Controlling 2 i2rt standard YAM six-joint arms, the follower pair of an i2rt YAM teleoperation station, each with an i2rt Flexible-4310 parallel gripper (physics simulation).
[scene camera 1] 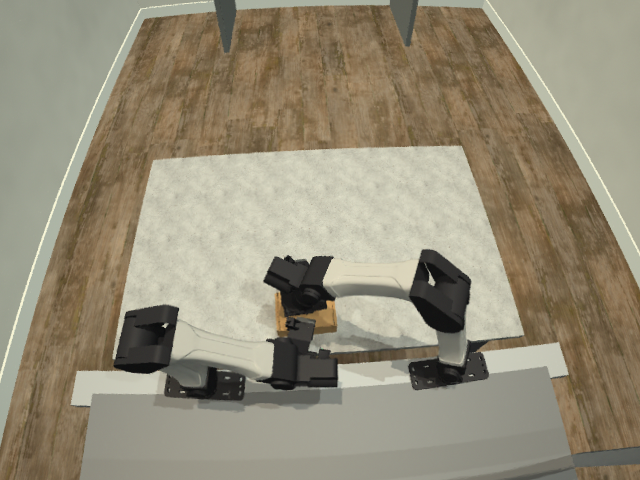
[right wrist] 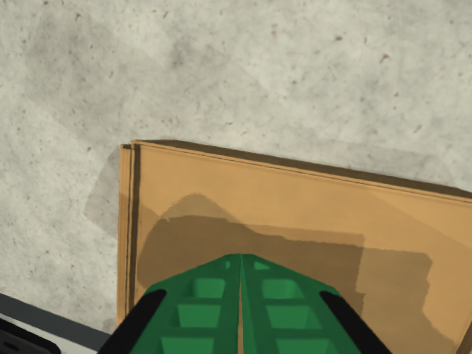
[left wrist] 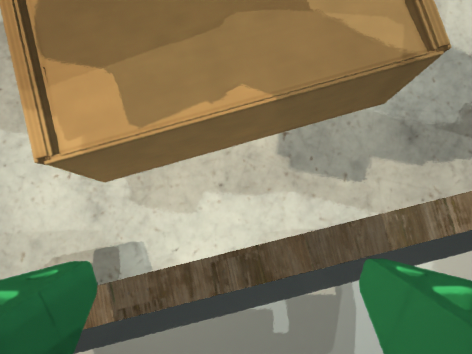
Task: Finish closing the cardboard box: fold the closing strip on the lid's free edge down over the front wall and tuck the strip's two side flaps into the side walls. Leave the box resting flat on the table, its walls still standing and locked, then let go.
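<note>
The brown cardboard box (scene camera 1: 323, 322) (left wrist: 240, 131) stands flat on the table. Its lid (left wrist: 200, 85) (right wrist: 280, 200) lies level between the upright side walls, with dark narrow gaps along both sides. Thin seam lines run along the front top edge; I cannot tell whether the strip's side flaps are tucked. My left gripper (left wrist: 229, 272) is open and empty, apart from the box, in front of its front wall and over the table's front edge. My right gripper (right wrist: 240, 264) is shut with its fingertips together, over the lid; I cannot tell whether they touch it. Its arm hides part of the box in the scene view.
The box stands near the front edge of the pale table (scene camera 1: 310, 206). Both forearms reach in from the sides in the scene view, and the two wrists are close together at the box. A white mounting rail (scene camera 1: 537, 356) runs along the front of the table.
</note>
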